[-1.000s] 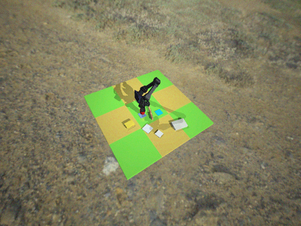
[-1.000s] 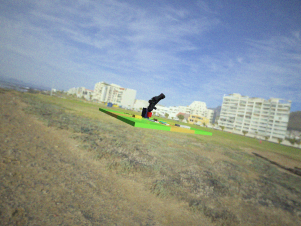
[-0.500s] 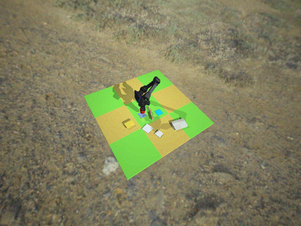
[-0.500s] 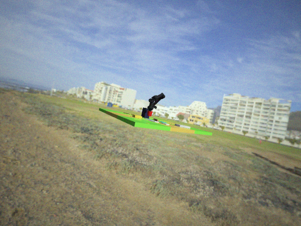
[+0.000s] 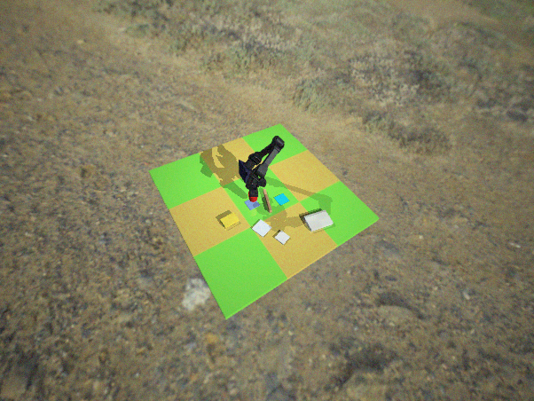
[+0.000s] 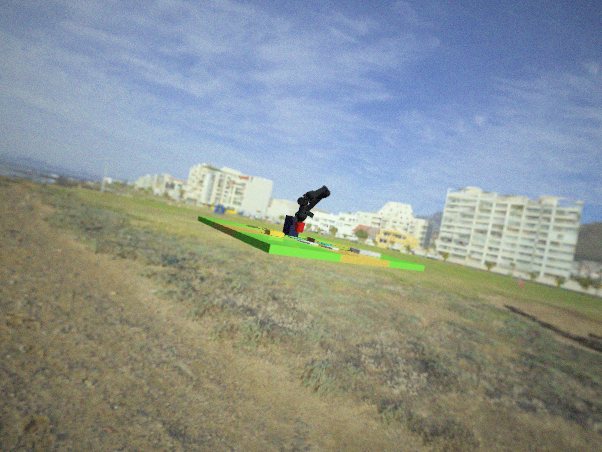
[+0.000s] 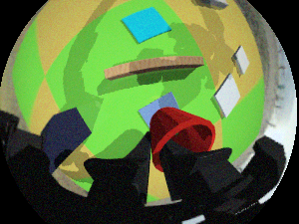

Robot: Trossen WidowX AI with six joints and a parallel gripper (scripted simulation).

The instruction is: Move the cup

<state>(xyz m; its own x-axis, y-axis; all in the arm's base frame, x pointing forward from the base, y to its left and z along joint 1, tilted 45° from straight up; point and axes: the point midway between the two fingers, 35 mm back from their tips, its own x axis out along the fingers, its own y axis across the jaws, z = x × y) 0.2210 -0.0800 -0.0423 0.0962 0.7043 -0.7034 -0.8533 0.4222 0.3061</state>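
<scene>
Right now the cyan pad is 19 cm to the left of my gripper tip, 11 cm ahead of it and 9 cm below it. The rest, counted from my gripper tip: wooden stick 9 cm to the left, 8 cm below, 7 cm ahead; then red cup 3 cm ahead, 2 cm to the right; then yellow block 24 cm to the right, 7 cm below, 7 cm ahead.
</scene>
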